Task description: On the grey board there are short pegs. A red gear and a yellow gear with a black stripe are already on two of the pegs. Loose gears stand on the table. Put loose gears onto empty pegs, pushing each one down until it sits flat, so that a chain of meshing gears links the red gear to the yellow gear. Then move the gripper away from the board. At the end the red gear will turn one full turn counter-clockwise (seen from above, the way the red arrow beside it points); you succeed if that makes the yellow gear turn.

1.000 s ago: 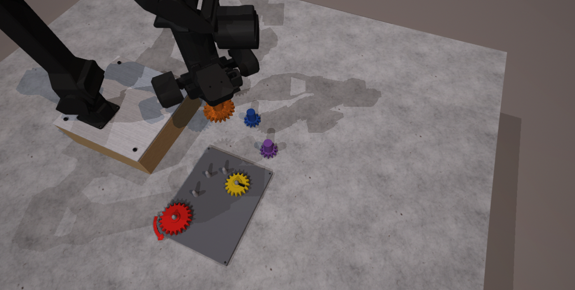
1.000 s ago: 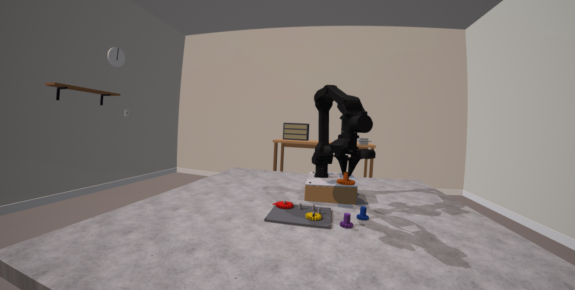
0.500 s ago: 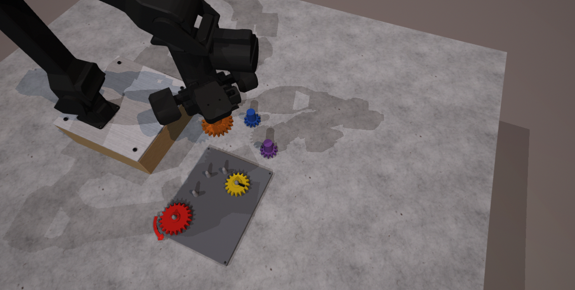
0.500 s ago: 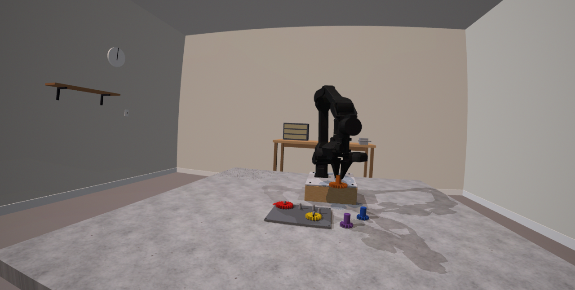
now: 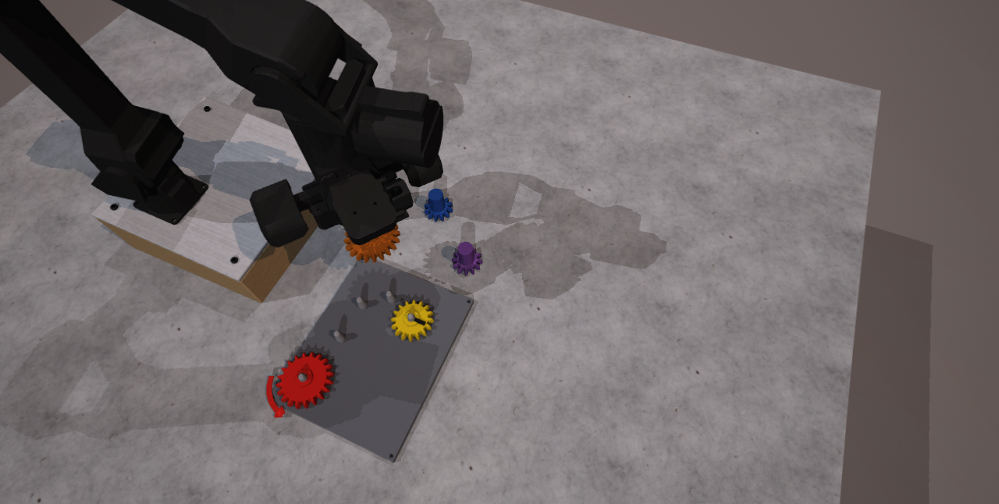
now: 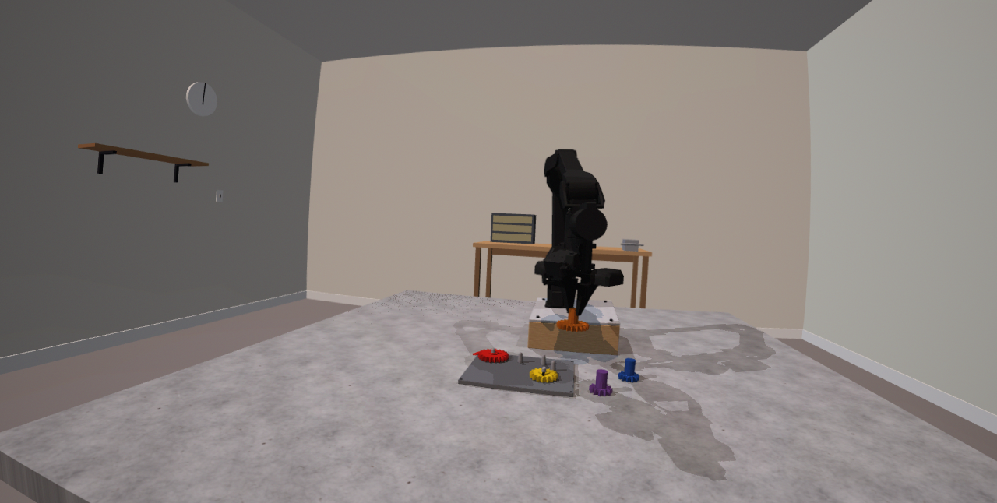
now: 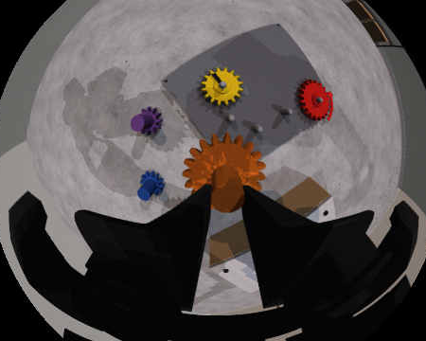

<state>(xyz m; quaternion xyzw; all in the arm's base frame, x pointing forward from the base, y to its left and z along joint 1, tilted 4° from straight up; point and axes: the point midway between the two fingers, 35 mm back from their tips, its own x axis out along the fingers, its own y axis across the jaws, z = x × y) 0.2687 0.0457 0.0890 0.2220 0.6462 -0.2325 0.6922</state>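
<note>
The purple gear lies 100 mm below my gripper tip, 90 mm ahead of it and 60 mm to the left of it. From my gripper tip the other things lie so: yellow gear (100 mm below, 70 mm ahead, 50 mm to the right); then orange gear (10 mm below); then blue gear (120 mm to the left, 100 mm below, 20 mm ahead).
</note>
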